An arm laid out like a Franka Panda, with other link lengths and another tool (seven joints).
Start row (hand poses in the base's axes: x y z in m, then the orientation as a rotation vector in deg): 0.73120 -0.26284 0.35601 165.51 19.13 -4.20
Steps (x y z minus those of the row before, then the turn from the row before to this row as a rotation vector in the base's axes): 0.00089 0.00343 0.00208 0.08 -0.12 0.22; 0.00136 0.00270 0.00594 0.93 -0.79 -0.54; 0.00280 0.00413 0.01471 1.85 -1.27 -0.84; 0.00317 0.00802 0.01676 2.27 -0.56 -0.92; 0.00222 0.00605 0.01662 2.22 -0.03 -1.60; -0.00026 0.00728 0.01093 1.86 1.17 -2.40; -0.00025 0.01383 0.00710 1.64 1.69 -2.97; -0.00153 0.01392 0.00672 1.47 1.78 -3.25; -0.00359 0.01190 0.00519 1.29 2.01 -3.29; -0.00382 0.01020 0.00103 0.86 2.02 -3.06; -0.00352 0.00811 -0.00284 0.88 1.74 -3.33; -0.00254 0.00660 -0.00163 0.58 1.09 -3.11; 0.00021 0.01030 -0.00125 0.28 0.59 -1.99
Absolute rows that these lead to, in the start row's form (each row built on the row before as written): 0.73209 -0.25941 0.35809 165.54 19.44 -3.98; 0.73345 -0.25671 0.36403 166.51 18.64 -2.78; 0.73625 -0.25258 0.37874 168.39 17.41 -0.77; 0.73942 -0.24456 0.39550 170.73 16.17 0.27; 0.74164 -0.23851 0.41212 173.14 13.93 0.46; 0.74138 -0.23123 0.42305 175.32 10.50 -1.30; 0.74113 -0.21740 0.43015 177.25 6.13 -3.94; 0.73960 -0.20348 0.43687 178.87 1.22 -6.79; 0.73601 -0.19158 0.44206 -179.25 3.82 9.98; 0.73219 -0.18138 0.44309 -177.90 8.49 13.07; 0.72867 -0.17327 0.44025 -176.33 13.51 15.68; 0.72613 -0.16667 0.43862 -174.99 18.17 17.24; 0.72634 -0.15637 0.43737 -174.16 21.14 18.06
